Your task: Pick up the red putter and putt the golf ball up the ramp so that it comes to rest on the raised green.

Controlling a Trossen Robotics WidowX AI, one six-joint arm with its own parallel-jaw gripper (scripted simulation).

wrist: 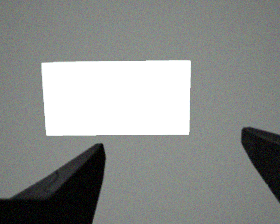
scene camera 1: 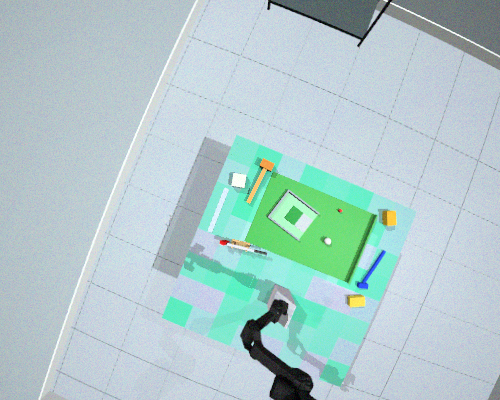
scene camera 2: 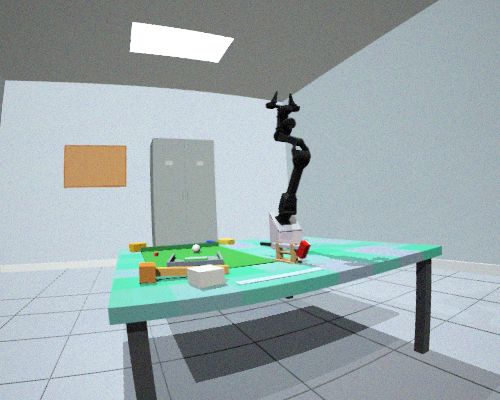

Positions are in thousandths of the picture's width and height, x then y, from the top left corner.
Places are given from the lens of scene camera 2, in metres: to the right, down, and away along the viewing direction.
white block (scene camera 2: 409, 691): -0.12, 0.21, 0.74
green mat (scene camera 2: 465, 646): -0.08, 0.26, 1.21
The marked spots on the white block and the green mat are 0.47 m apart.
